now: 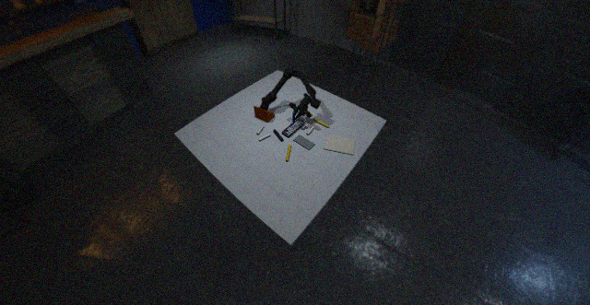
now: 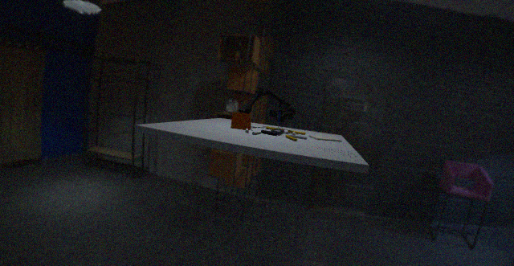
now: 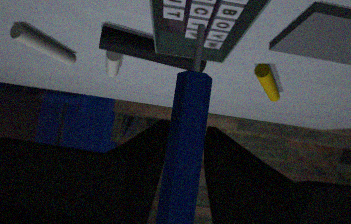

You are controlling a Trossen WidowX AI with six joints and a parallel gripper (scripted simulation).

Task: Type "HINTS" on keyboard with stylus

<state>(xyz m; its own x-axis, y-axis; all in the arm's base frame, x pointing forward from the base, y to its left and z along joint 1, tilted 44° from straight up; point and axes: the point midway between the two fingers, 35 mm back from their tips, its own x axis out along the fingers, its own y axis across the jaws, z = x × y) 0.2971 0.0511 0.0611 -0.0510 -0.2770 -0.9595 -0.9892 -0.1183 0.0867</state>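
My gripper tip is 3 cm past the dark stick, 14 cm to the left of it and 9 cm above it. The rest, counted from my gripper tip: grey slab: 16 cm ahead, 6 cm to the right, 10 cm below; then grey stylus tip: 5 cm below; then blue stylus: 2 cm below.
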